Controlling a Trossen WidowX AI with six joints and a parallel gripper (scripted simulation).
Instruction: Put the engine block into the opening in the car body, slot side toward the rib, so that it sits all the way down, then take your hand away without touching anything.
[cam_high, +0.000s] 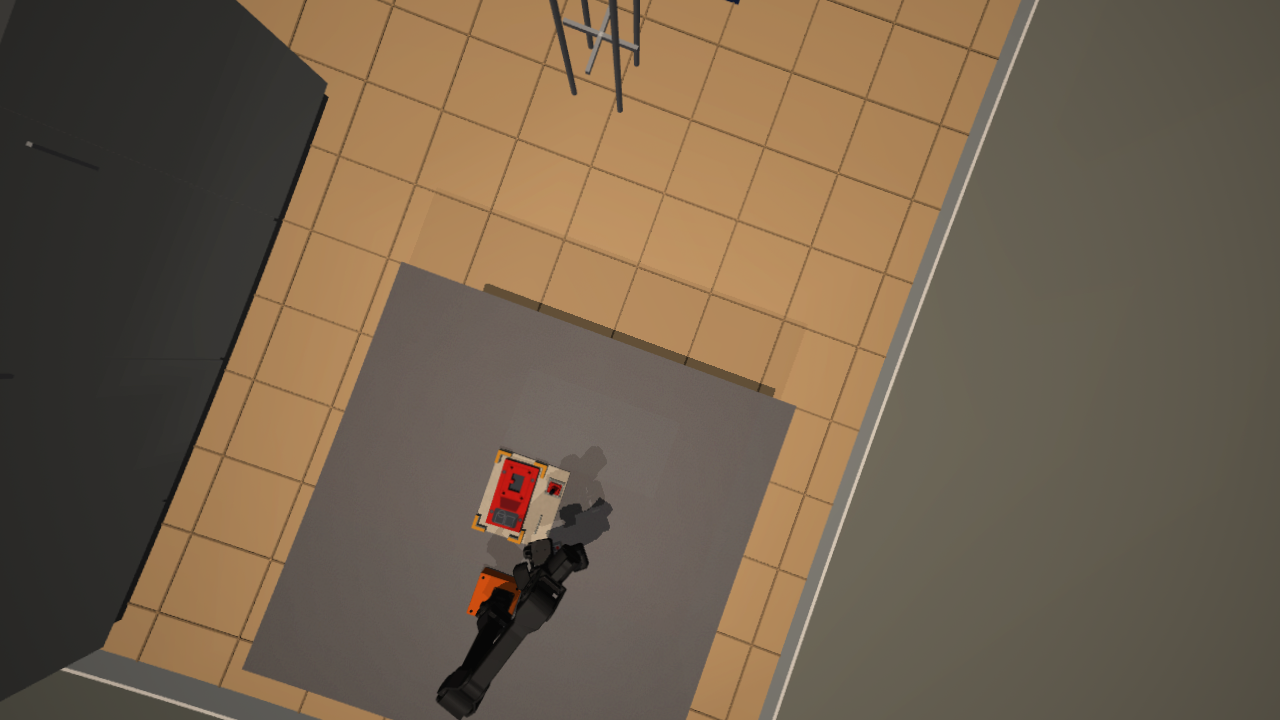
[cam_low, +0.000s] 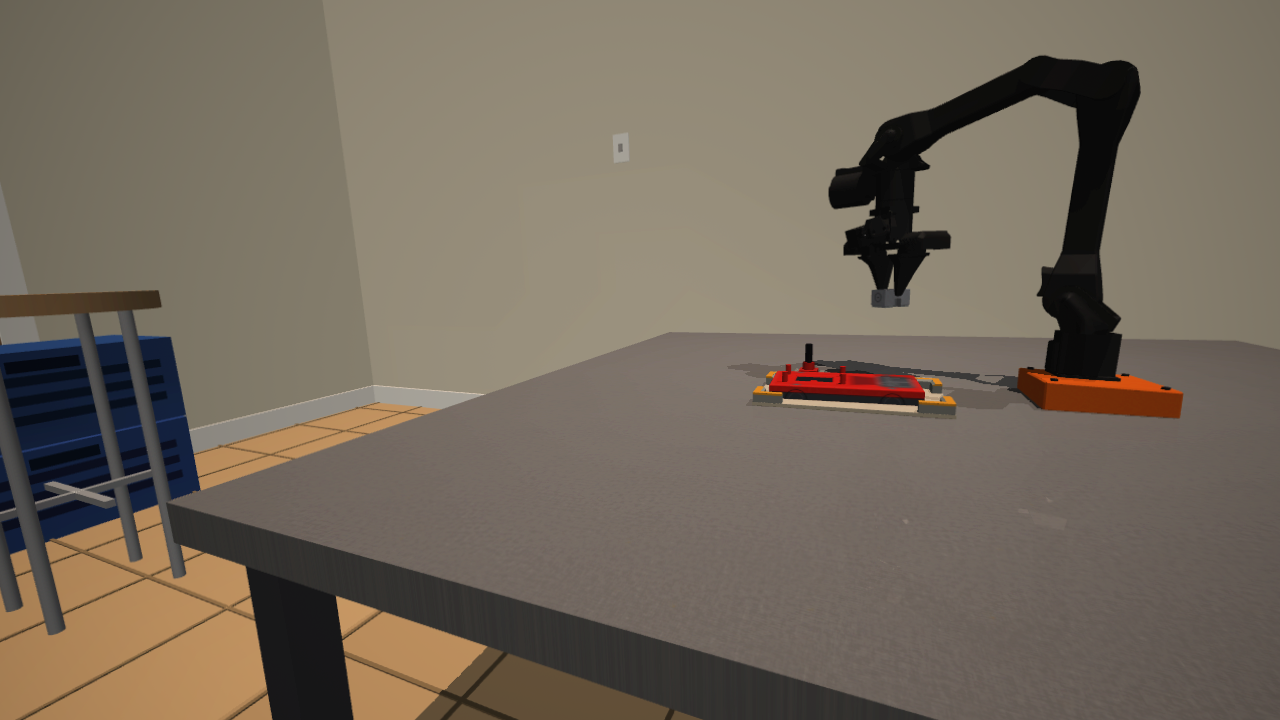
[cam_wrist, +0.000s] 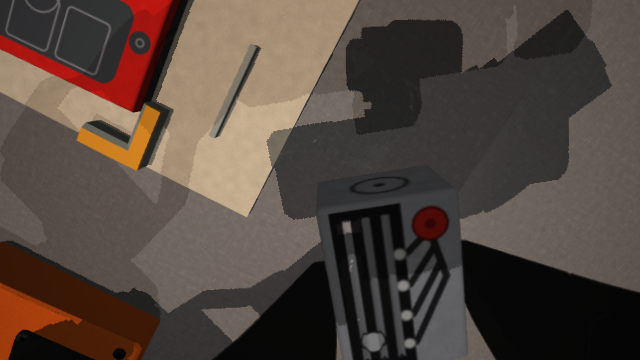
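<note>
Now: the thin grey bar 6 cm ahead of my gripper tip, 17 cm to the left of it and 13 cm below it. Round my gripper tip: grey engine block 1 cm below.
</note>
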